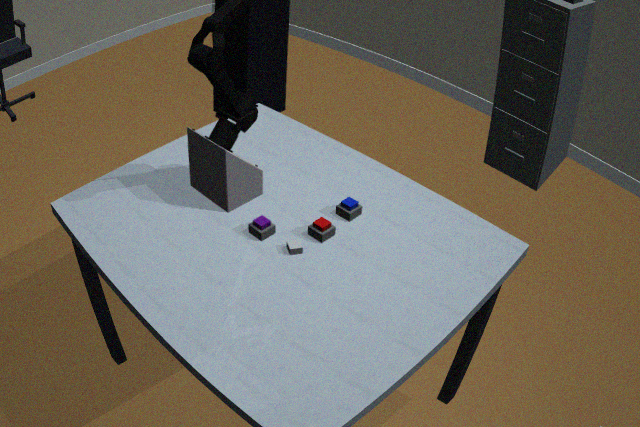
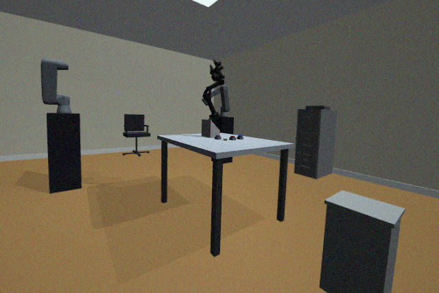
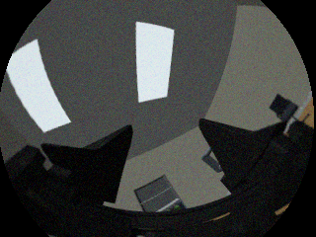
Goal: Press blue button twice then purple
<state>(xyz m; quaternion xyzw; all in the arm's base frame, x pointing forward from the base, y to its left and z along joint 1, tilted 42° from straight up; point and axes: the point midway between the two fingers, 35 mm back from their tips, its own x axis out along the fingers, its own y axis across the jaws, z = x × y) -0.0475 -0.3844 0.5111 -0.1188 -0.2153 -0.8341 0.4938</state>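
The blue button lies 350 mm ahead of my gripper tip, 140 mm to the left of it and 790 mm below it. Also, from my gripper tip: red button 360 mm ahead, 20 mm to the left, 790 mm below; then small grey block 350 mm ahead, 70 mm to the right, 820 mm below; then purple button 250 mm ahead, 80 mm to the right, 790 mm below.
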